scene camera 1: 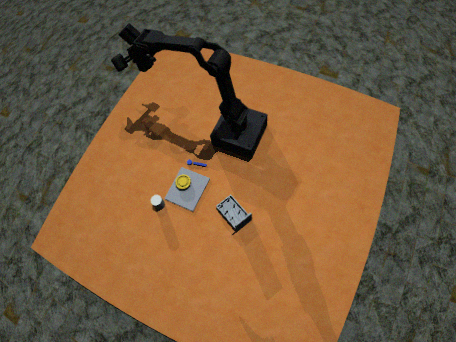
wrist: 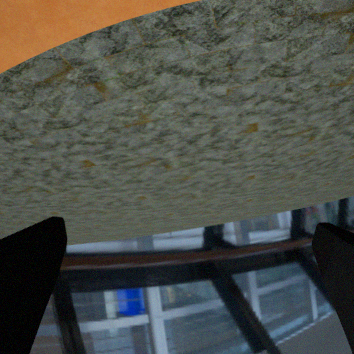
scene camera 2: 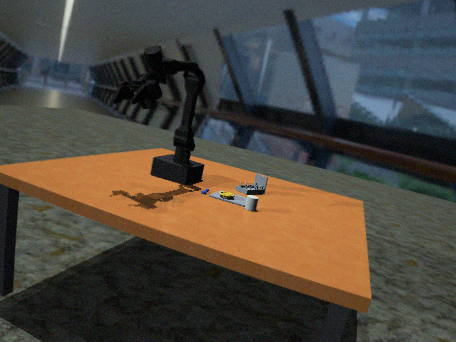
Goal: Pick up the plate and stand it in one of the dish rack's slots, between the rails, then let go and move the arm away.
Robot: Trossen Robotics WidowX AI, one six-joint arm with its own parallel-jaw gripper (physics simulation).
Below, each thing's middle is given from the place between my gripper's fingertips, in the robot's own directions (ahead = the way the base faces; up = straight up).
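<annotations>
There's a grey mat [scene camera 1: 188,198] here, and my gripper's 250 mm short of it, 440 mm to the right of it and 310 mm above it.
</annotations>
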